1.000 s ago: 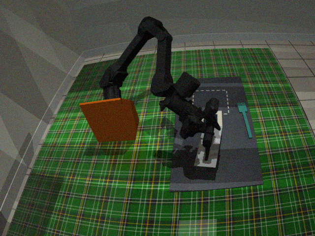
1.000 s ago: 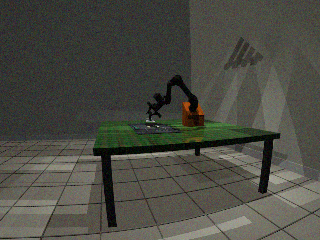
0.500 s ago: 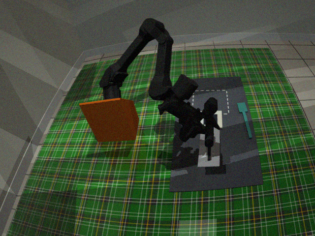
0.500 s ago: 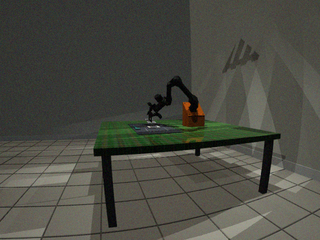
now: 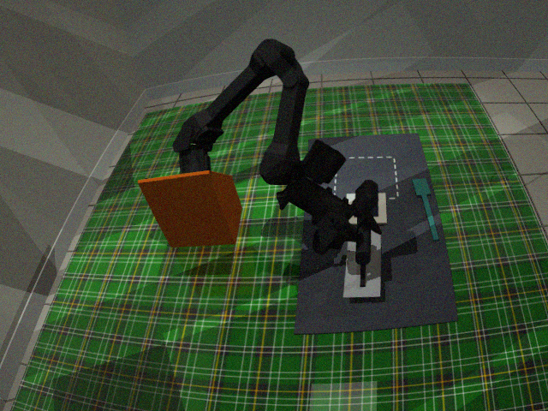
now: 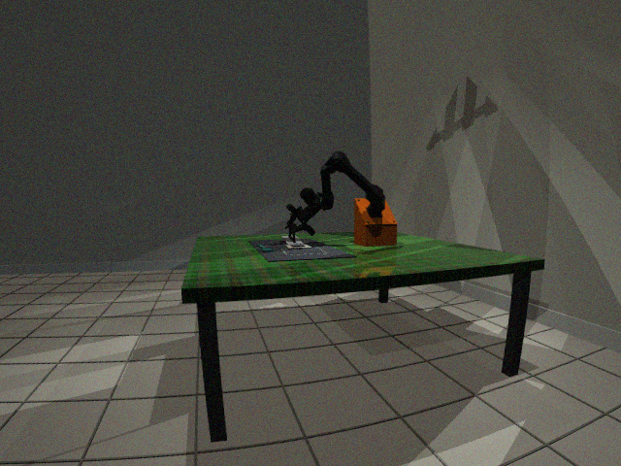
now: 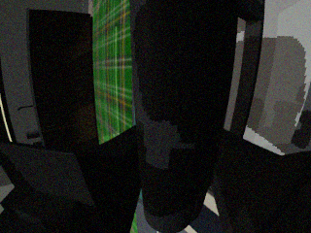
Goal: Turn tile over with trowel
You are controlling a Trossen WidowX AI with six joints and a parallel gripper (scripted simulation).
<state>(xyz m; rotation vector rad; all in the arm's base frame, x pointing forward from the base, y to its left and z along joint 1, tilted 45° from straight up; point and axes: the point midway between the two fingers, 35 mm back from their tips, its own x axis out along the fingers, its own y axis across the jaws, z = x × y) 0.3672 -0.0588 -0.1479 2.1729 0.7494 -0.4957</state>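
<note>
The dark grey mat is 130 mm to the left of my gripper tip, 80 mm below it and 10 mm ahead of it. From my gripper tip the other things lie so: teal trowel (150 mm to the left, 150 mm ahead, 60 mm below); tile (140 mm to the left, 60 mm below, 10 mm behind).
</note>
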